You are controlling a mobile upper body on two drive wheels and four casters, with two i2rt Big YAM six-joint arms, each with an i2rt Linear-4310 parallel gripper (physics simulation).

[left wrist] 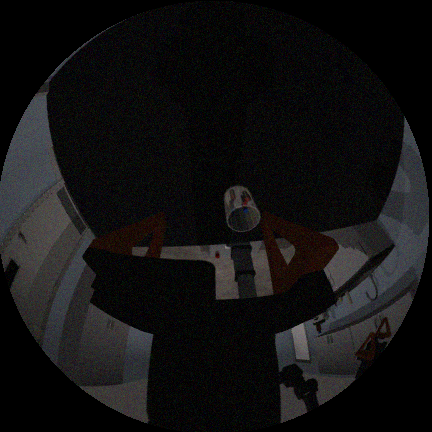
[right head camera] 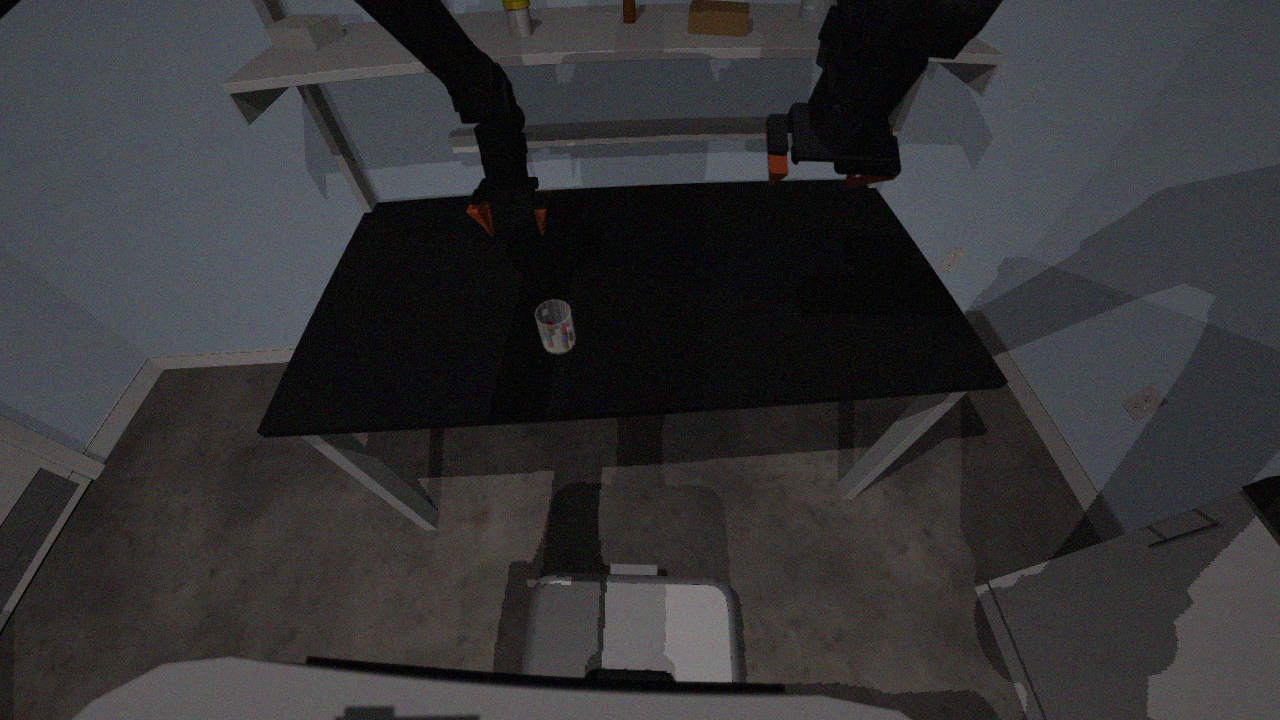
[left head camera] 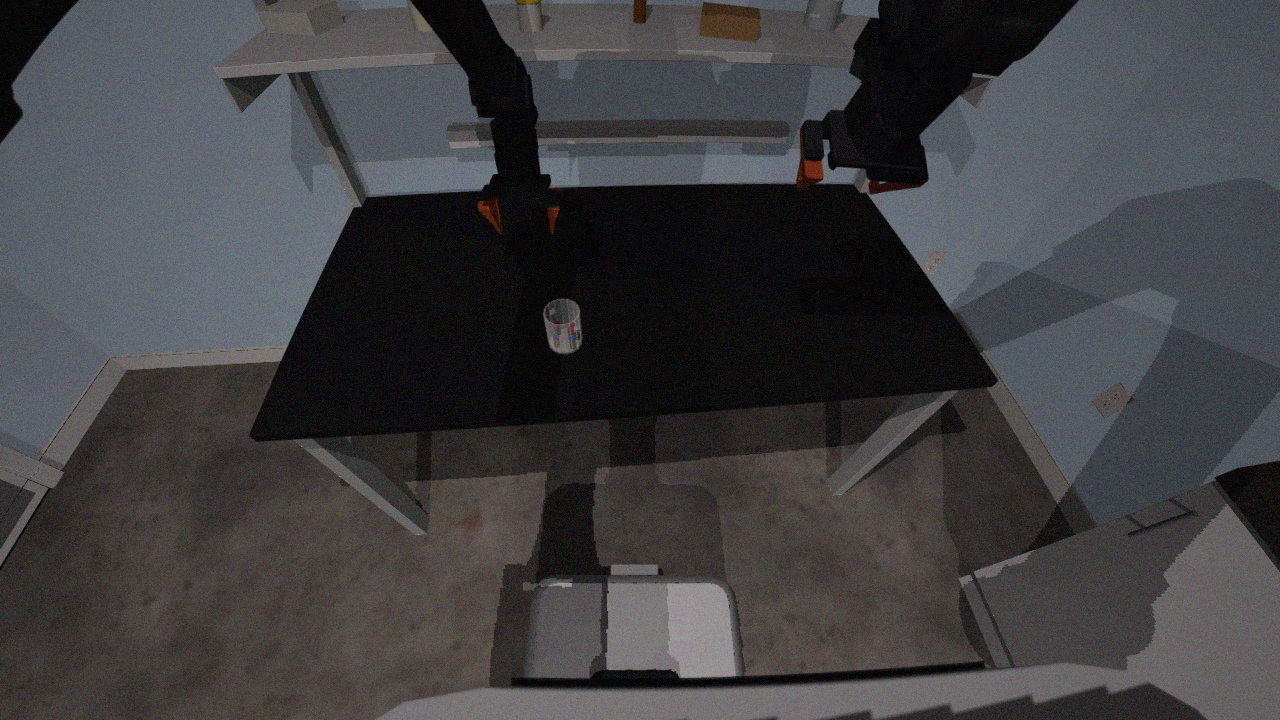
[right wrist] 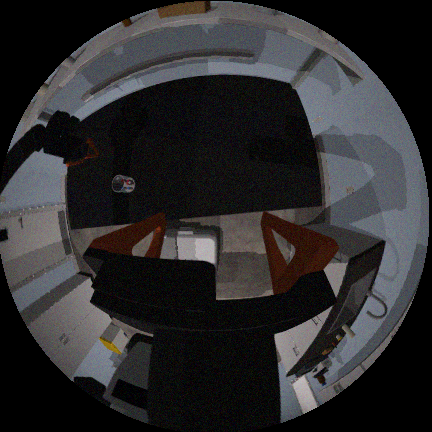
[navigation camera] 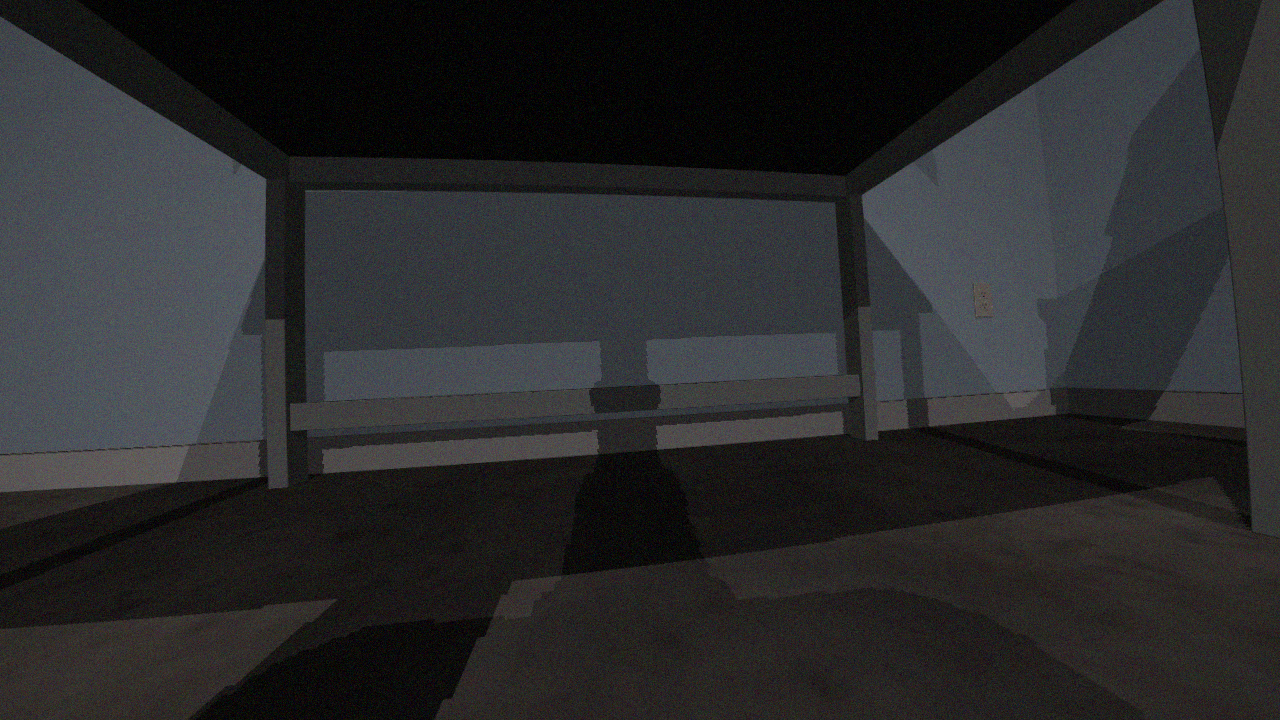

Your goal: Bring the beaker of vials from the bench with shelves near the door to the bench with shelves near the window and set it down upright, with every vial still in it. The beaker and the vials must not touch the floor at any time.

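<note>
A clear beaker with several coloured vials in it (left head camera: 563, 327) (right head camera: 555, 327) (left wrist: 241, 209) (right wrist: 123, 184) stands upright on the black bench top (left head camera: 716, 304) (right head camera: 716, 304) (right wrist: 215, 150), left of its middle in the head camera views. My left gripper (left head camera: 525, 219) (right head camera: 512, 222) (left wrist: 212, 216) is open and empty, low over the bench and farther back than the beaker. In the left wrist view the beaker shows close to one finger, apart from it. My right gripper (left head camera: 845, 183) (right head camera: 816, 179) (right wrist: 213, 216) is open and empty, high over the back right of the bench.
A shelf (left head camera: 590, 44) (right head camera: 581, 44) with bottles and a brown box (left head camera: 729, 21) (right head camera: 718, 17) runs above the bench's back. Bench legs (left head camera: 384, 497) (right head camera: 393, 492) stand at the front. A grey cabinet (left head camera: 1074, 582) (right head camera: 1092, 591) is at the right. In the navigation camera, the bench's rear crossbar (navigation camera: 447, 410) shows.
</note>
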